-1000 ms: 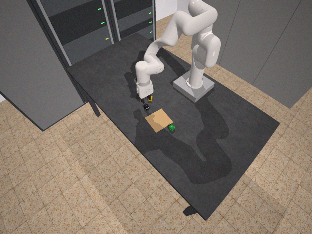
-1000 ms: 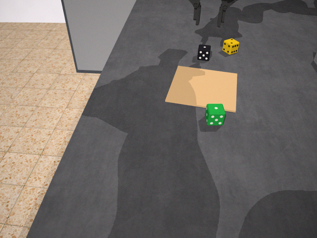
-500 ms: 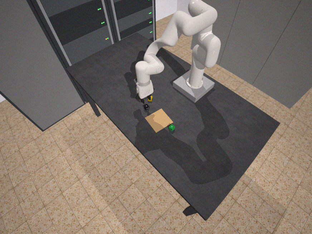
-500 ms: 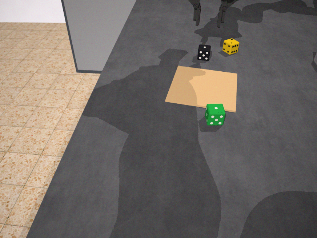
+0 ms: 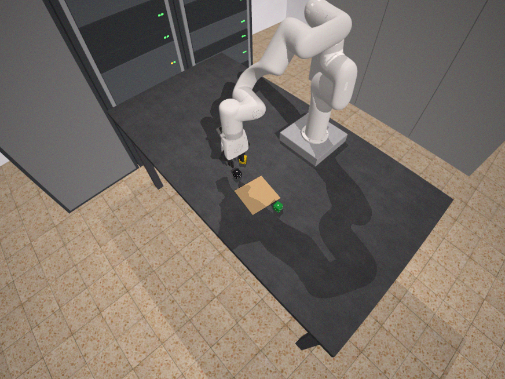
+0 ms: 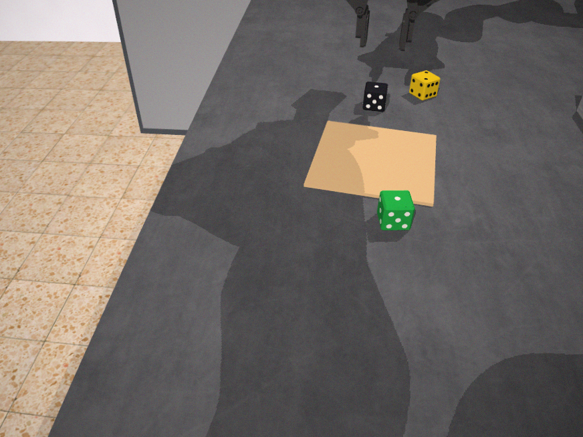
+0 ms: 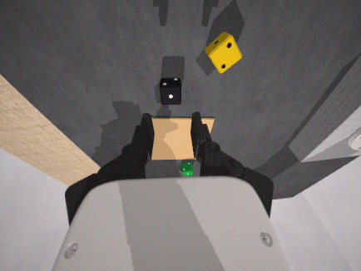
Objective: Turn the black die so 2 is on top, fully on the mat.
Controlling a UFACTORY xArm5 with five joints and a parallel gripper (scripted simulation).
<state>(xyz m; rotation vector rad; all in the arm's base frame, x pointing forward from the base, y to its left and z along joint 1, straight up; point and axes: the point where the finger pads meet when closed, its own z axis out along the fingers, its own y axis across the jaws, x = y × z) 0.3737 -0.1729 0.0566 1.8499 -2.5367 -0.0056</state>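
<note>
My hand is 90 mm above the black die. The rest, counted from my hand: yellow die: 80 mm behind, 30 mm to the right, 90 mm below; then green die: 40 mm ahead, 240 mm to the left, 90 mm below; then tan mat: 30 mm ahead, 130 mm to the left, 110 mm below.
</note>
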